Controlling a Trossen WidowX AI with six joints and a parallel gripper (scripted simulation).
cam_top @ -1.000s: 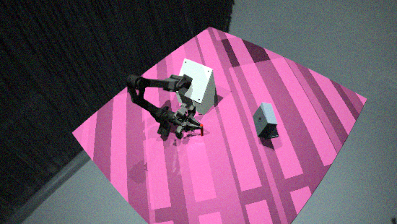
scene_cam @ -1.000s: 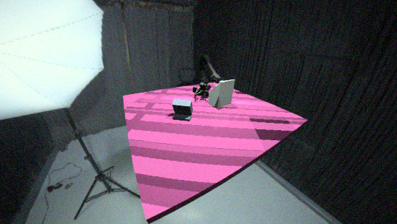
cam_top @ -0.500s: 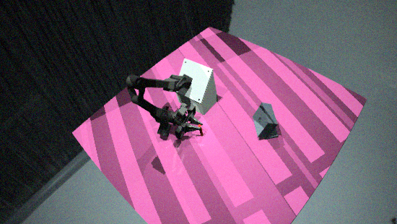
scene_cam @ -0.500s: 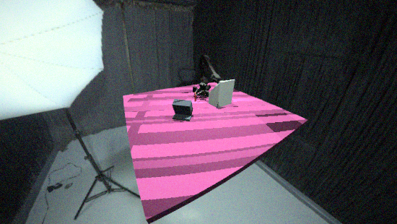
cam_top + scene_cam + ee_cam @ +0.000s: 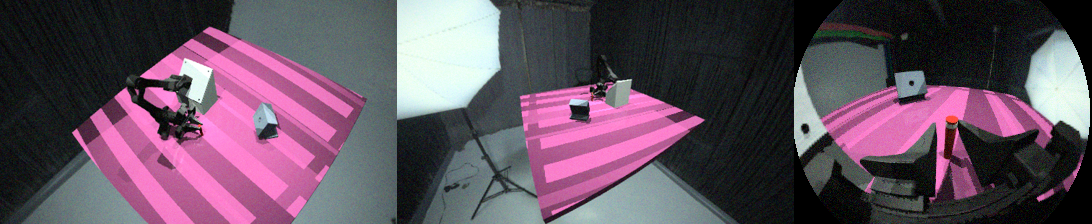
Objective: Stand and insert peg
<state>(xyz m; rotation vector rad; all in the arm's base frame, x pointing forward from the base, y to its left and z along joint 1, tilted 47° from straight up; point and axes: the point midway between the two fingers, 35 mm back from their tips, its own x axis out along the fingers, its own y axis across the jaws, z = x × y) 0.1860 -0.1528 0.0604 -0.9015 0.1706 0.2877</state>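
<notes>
Right now my gripper tip is 10 mm past the peg, 10 mm to the left of it and 10 mm above it. The rest, counted from my gripper tip: grey sloped panel: 240 mm ahead, 200 mm to the left, 10 mm above.
</notes>
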